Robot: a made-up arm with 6 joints. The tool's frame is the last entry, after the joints.
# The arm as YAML. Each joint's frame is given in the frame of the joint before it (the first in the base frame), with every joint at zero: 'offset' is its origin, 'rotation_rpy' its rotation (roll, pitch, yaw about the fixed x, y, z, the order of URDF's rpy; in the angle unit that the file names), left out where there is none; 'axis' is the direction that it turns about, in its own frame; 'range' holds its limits. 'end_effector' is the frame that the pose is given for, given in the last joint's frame.
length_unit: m
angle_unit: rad
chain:
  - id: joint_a
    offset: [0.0, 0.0, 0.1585]
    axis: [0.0, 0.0, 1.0]
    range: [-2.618, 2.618]
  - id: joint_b
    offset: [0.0, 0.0, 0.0]
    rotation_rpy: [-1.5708, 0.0, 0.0]
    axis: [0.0, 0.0, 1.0]
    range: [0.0, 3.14]
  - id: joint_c
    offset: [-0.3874, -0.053, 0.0]
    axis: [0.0, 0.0, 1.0]
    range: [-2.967, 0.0]
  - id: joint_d
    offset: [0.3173, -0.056, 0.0]
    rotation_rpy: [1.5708, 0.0, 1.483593]
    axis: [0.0, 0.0, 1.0]
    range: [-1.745, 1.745]
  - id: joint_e
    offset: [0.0, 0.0, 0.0]
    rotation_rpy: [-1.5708, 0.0, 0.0]
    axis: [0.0, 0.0, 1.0]
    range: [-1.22, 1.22]
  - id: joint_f
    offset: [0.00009, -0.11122, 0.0]
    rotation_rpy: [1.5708, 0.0, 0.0]
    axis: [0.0, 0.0, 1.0]
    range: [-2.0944, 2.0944]
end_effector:
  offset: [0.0, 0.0, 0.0]
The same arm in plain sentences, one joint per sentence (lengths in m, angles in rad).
The arm has six revolute joints in a row. What follows holds with every joint at zero, and every direction is one of the base frame's.
Joint 1 sits 0.1585 m along +z from the base frame's origin and rotates about +z, from -2.618 to 2.618 rad.
Joint 2 sits at the same point as joint 1 and rotates about +y, from 0 to 3.14 rad.
Joint 3 sits 0.3874 m along -x and 0.053 m along +z from joint 2 and rotates about +y, from -2.967 to 0 rad.
Joint 4 sits 0.3173 m along +x and 0.056 m along +z from joint 3 and rotates about the direction (0.9962, 0, 0.0871), from -1.745 to 1.745 rad.
Joint 5 sits at the same point as joint 4 and rotates about +y, from -1.22 to 1.22 rad.
Joint 6 sits 0.1108 m along +x and 0.0096 m along +z from joint 5 and rotates about the direction (0.9962, 0, 0.0871), from -2.0944 to 2.0944 rad.
The tool frame, which is the frame that the pose is given for, sits at the same point as joint 6; its axes are the base frame's turned by roll 0, pitch 1.4836 and yaw 0 rad (as in URDF: about the fixed x, then y, then z).

